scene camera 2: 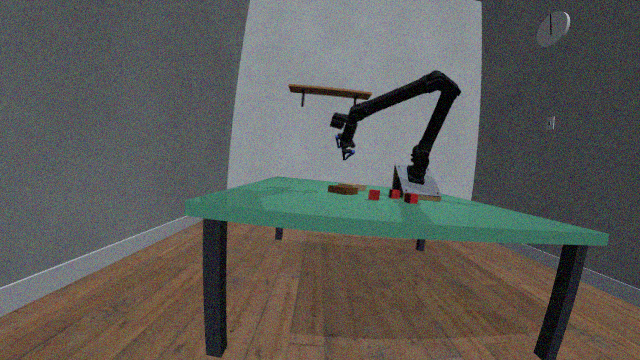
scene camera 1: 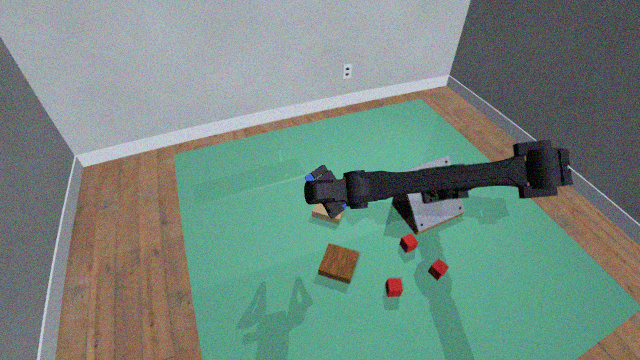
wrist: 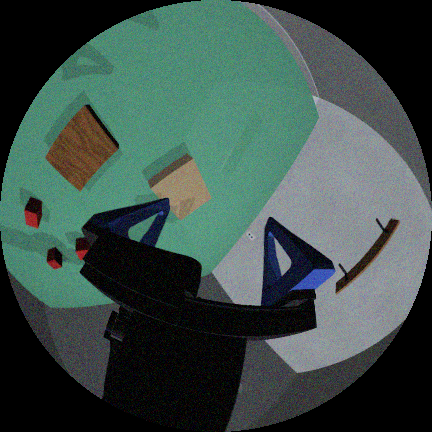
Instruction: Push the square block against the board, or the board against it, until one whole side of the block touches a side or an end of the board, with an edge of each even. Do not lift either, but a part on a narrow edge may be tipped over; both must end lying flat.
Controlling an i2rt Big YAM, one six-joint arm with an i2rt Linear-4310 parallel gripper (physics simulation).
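Frame: origin at the arm's base, x right, y up, z back, level; centimetres.
Seen in the pictures: gripper, between the fingertips: (scene camera 2: pixel 341 153) (wrist: pixel 217 212); arm's base, origin of its link: (scene camera 2: pixel 415 175).
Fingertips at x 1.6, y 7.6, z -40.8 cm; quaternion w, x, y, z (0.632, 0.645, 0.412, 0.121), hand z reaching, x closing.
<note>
Offsets run from my fingertips to a thing's middle.
A light wooden piece @(dx +8.7, dy -17.8, dz +8.2 cm) (scene camera 1: pixel 323 214) (scene camera 2: pixel 360 187) (wrist: pixel 181 184) and a brown wooden piece @(dx -15.3, dy -17.8, dz +2.3 cm) (scene camera 1: pixel 340 262) (scene camera 2: pixel 343 189) (wrist: pixel 83 148) lie flat on the green table, clearly apart. Which is the square block and which the board is hard to tell from their outlines. My gripper (scene camera 1: pixel 325 191) (scene camera 2: pixel 341 153) (wrist: pixel 217 212) is open and empty, high above the table. In scene camera 1 it covers the far part of the light piece. In the wrist view one fingertip overlaps the light piece's near edge, and the brown piece lies farther off to the upper left.
Three red cubes @(dx -15.6, dy -17.3, dz +26.9 cm) (scene camera 1: pixel 409 243) @(dx -27.4, dy -17.3, dz +31.3 cm) (scene camera 1: pixel 438 269) @(dx -28.4, dy -17.3, dz +15.2 cm) (scene camera 1: pixel 394 287) stand on the table, to the right of the brown piece in scene camera 1. The arm's grey base plate (scene camera 1: pixel 440 217) (scene camera 2: pixel 426 191) is behind them. A wall shelf (scene camera 2: pixel 330 91) (wrist: pixel 367 257) hangs in the background.
</note>
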